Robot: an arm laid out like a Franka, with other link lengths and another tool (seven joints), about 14 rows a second.
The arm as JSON. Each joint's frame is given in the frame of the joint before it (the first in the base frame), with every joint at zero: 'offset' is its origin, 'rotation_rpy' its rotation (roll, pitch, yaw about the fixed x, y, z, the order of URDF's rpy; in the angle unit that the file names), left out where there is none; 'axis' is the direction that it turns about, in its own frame. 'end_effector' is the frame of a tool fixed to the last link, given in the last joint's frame.
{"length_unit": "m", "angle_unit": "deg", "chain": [
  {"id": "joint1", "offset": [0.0, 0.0, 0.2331], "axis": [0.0, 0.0, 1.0]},
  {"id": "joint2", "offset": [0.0, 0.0, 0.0], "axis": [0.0, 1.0, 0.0]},
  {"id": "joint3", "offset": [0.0, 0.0, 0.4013], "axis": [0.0, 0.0, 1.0]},
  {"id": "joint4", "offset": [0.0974, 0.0, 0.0], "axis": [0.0, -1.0, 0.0]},
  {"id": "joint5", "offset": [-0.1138, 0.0, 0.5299], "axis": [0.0, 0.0, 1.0]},
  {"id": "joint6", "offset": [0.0, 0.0, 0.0], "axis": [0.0, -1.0, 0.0]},
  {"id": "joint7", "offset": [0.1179, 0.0, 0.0], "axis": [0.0, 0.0, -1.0]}
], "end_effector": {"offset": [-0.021, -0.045, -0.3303], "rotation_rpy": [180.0, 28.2, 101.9]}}
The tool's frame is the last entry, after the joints.
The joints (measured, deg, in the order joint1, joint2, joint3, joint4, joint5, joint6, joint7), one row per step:
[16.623, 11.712, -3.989, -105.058, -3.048, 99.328, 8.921]
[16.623, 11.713, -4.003, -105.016, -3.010, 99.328, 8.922]
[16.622, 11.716, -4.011, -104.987, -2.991, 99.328, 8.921]
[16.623, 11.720, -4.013, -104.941, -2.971, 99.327, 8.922]
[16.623, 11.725, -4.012, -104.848, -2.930, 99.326, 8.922]
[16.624, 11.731, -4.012, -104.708, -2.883, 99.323, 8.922]
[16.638, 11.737, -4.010, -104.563, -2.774, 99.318, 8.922]
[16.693, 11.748, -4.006, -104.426, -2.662, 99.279, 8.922]
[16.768, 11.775, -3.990, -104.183, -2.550, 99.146, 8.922]
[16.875, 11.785, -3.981, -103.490, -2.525, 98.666, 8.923]
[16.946, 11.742, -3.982, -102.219, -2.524, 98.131, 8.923]
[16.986, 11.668, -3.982, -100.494, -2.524, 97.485, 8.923]
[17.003, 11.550, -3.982, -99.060, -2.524, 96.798, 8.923]
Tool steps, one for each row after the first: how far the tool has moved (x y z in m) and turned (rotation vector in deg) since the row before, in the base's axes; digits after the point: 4 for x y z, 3 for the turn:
[0.0003, 0.0001, 0.0003, 0.039, -0.034, -0.031]
[0.0002, 0.0000, 0.0002, 0.021, -0.022, -0.016]
[0.0003, 0.0002, 0.0003, 0.026, -0.037, -0.010]
[0.0007, 0.0004, 0.0007, 0.055, -0.077, -0.016]
[0.0010, 0.0005, 0.0011, 0.069, -0.119, -0.018]
[0.0009, 0.0010, 0.0011, 0.125, -0.110, -0.031]
[0.0006, 0.0015, 0.0010, 0.117, -0.064, 0.009]
[0.0008, 0.0019, 0.0018, 0.115, -0.060, 0.038]
[0.0024, 0.0022, 0.0062, 0.059, -0.195, 0.088]
[0.0067, 0.0025, 0.0122, 0.170, -0.761, 0.059]
[0.0092, 0.0028, 0.0170, 0.255, -1.125, 0.029]
[0.0065, 0.0019, 0.0150, 0.193, -0.844, -0.001]

